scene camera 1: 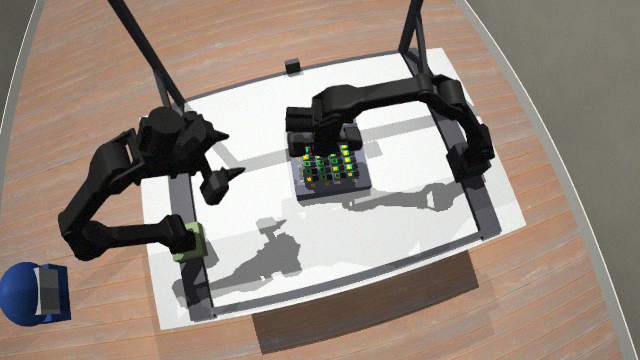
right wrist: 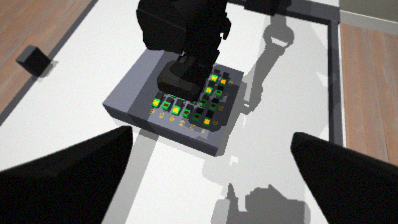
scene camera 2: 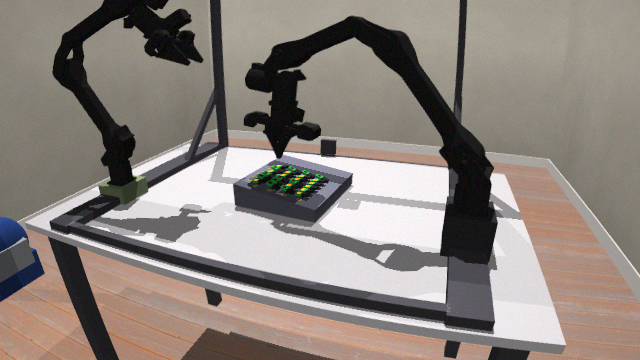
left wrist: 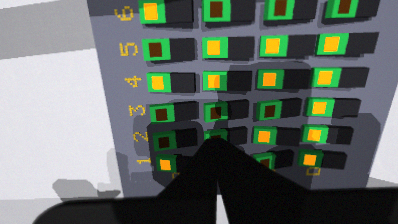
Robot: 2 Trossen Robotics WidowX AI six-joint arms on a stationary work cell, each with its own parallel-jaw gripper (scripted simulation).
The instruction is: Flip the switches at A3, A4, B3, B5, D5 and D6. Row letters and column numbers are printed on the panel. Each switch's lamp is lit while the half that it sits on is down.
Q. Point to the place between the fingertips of the right gripper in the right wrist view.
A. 213, 137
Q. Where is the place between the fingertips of the left gripper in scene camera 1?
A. At 320, 155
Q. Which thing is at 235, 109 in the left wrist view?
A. A switch B3.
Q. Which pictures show the right gripper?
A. Scene camera 1, the right wrist view and scene camera 2 only.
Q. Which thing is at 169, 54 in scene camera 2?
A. The right gripper.
